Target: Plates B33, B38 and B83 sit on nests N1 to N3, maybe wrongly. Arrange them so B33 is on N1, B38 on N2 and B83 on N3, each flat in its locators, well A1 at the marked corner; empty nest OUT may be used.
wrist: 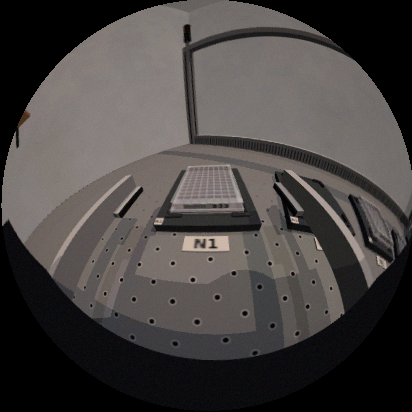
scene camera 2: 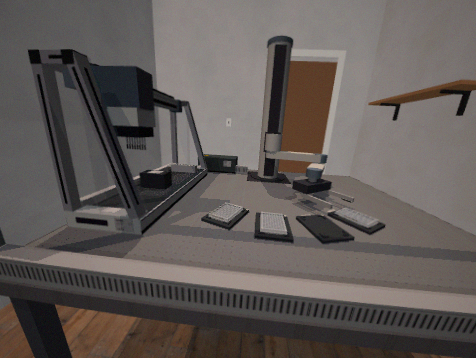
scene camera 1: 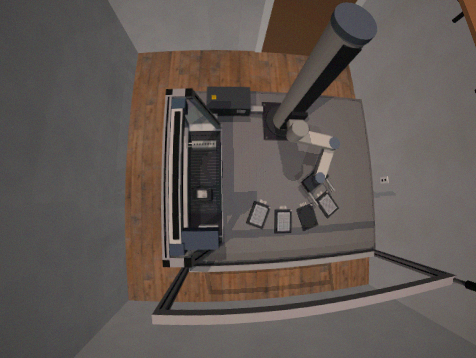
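Seen in the pictures: gripper, fingertip midpoint: (wrist: pixel 204 177) (scene camera 2: pixel 343 203) (scene camera 1: pixel 325 198); arm's base at its link origin: (scene camera 2: pixel 267 178) (scene camera 1: pixel 282 121).
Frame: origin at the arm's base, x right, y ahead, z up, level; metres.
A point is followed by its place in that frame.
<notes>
A clear well plate (scene camera 1: pixel 327 204) @(y 0.627, x -0.304, z 0.030 m) (scene camera 2: pixel 356 217) @(y 0.647, x -0.297, z 0.038 m) (wrist: pixel 206 187) @(y 0.604, x -0.291, z 0.038 m) lies flat on black nest N1 (scene camera 2: pixel 371 230) @(y 0.716, x -0.315, z 0.025 m) (wrist: pixel 202 222) @(y 0.562, x -0.265, z 0.025 m); its front label is too blurred to read surely. An A1 tag is at the nest's left front corner in the wrist view. My gripper (scene camera 1: pixel 325 197) @(y 0.580, x -0.272, z 0.068 m) (scene camera 2: pixel 342 202) @(y 0.580, x -0.272, z 0.068 m) (wrist: pixel 204 177) @(y 0.580, x -0.272, z 0.068 m) is open and empty, above the deck on the arm side of N1, its fingers spread wider than the plate. The OUT nest (scene camera 1: pixel 307 216) @(y 0.704, x -0.144, z 0.025 m) (scene camera 2: pixel 325 228) @(y 0.729, x -0.150, z 0.025 m) (wrist: pixel 297 226) @(y 0.619, x -0.170, z 0.020 m) is empty. Another plate (scene camera 1: pixel 283 221) @(y 0.729, x 0.036, z 0.031 m) (scene camera 2: pixel 273 223) @(y 0.749, x 0.035, z 0.038 m) (wrist: pixel 374 222) @(y 0.689, x -0.005, z 0.040 m) and a farther plate (scene camera 1: pixel 259 214) @(y 0.674, x 0.203, z 0.029 m) (scene camera 2: pixel 227 212) @(y 0.690, x 0.204, z 0.035 m) sit on the other two nests, labels unreadable.
A gantry machine (scene camera 1: pixel 175 175) @(y 0.461, x 0.641, z 0.521 m) (scene camera 2: pixel 125 100) @(y 0.778, x 0.507, z 0.410 m) stands at the left of the perforated deck (scene camera 1: pixel 250 165) @(y 0.335, x 0.253, z 0.013 m) (wrist: pixel 200 310) @(y 0.496, x -0.216, z 0.013 m). A dark box (scene camera 1: pixel 229 100) @(y -0.096, x 0.395, z 0.128 m) (scene camera 2: pixel 220 163) @(y -0.035, x 0.369, z 0.086 m) is at the back beside the arm's column (scene camera 1: pixel 317 70) @(y 0.055, x 0.051, z 0.685 m) (scene camera 2: pixel 276 105) @(y 0.077, x -0.007, z 0.510 m). My right finger partly covers the OUT nest in the wrist view.
</notes>
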